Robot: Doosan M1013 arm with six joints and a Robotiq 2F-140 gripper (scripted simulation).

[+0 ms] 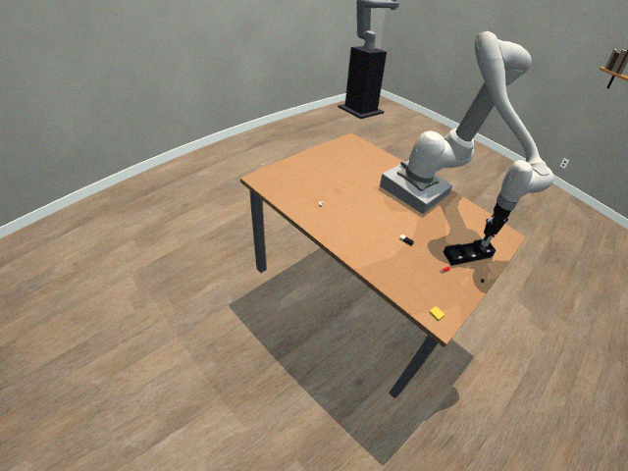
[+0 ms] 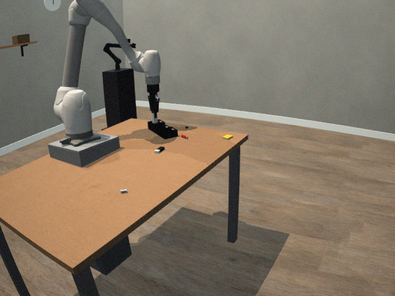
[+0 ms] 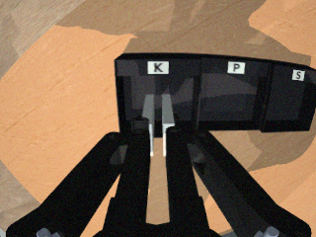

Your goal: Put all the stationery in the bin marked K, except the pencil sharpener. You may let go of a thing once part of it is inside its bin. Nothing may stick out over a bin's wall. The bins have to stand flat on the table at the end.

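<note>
My hand is 280 mm to the left of the black-and-white eraser, 270 mm short of it and 70 mm above it. The rest, counted from my hand: black three-compartment bin: 80 mm ahead, 50 mm below, 30 mm to the right; then small red cylinder: 260 mm ahead, 70 mm below, 40 mm to the right; then small black round thing: 160 mm ahead, 110 mm to the left, 70 mm below.
</note>
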